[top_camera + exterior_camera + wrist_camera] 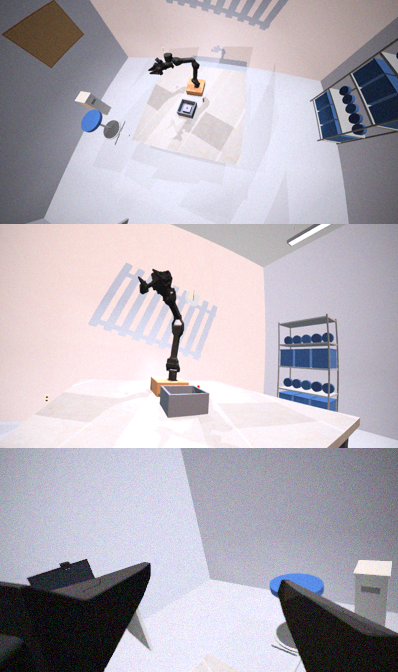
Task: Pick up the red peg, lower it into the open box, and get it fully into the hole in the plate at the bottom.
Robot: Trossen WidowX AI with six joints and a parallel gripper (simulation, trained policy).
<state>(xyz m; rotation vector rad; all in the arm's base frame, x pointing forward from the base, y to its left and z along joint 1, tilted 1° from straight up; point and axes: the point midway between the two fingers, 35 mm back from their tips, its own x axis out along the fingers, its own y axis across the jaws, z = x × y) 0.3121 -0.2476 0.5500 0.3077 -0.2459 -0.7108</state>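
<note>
Now: the red peg 190 mm behind my gripper tip, 400 mm to the left of it and 600 mm below it. The rest, counted from my gripper tip: pale plate (20 mm behind, 240 mm to the left, 600 mm below); then grey box (20 mm behind, 240 mm to the left, 620 mm below).
</note>
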